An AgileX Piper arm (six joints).
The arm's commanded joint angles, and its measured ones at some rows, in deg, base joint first. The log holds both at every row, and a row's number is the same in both.
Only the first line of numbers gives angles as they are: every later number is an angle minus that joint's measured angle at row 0.
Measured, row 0: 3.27 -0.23 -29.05 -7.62 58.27 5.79
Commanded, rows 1 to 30: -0.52 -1.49 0.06 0.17 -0.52 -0.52; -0.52 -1.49 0.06 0.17 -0.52 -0.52; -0.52 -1.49 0.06 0.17 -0.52 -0.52; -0.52 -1.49 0.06 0.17 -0.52 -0.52; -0.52 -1.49 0.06 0.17 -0.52 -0.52; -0.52 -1.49 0.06 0.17 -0.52 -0.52; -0.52 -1.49 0.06 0.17 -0.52 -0.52; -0.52 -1.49 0.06 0.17 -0.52 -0.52; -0.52 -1.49 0.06 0.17 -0.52 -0.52; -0.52 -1.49 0.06 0.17 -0.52 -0.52; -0.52 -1.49 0.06 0.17 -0.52 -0.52; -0.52 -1.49 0.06 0.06 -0.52 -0.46; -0.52 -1.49 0.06 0.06 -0.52 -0.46; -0.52 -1.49 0.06 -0.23 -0.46 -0.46; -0.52 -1.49 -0.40 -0.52 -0.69 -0.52; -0.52 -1.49 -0.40 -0.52 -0.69 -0.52; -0.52 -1.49 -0.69 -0.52 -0.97 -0.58; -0.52 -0.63 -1.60 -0.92 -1.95 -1.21; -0.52 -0.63 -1.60 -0.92 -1.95 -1.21; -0.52 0.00 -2.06 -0.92 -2.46 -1.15; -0.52 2.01 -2.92 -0.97 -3.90 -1.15; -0.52 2.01 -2.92 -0.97 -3.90 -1.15; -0.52 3.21 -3.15 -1.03 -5.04 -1.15; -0.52 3.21 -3.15 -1.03 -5.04 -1.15; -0.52 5.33 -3.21 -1.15 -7.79 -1.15; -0.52 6.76 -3.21 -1.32 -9.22 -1.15; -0.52 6.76 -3.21 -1.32 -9.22 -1.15; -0.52 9.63 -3.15 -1.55 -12.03 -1.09; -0.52 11.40 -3.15 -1.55 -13.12 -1.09; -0.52 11.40 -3.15 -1.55 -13.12 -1.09
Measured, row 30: 0.00 7.91 -2.81 -1.09 -9.05 -0.52
